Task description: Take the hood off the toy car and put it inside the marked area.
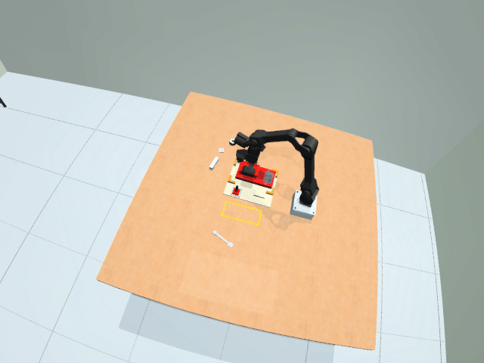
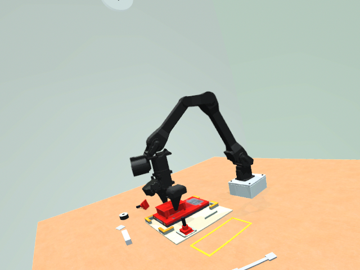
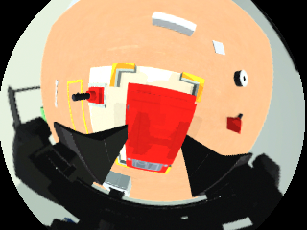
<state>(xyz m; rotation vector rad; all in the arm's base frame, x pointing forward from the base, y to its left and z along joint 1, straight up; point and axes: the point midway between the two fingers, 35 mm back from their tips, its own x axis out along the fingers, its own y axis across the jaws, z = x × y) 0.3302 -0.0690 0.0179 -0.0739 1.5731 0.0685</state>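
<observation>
My gripper tip is 30 mm to the right of the cream base plate, 30 mm past it and 30 mm above it. From my gripper tip the other things lie so: black wheel (170 mm to the right, 160 mm ahead, 40 mm below); white square (190 mm ahead, 90 mm to the right, 40 mm below); red hood (10 mm above).
</observation>
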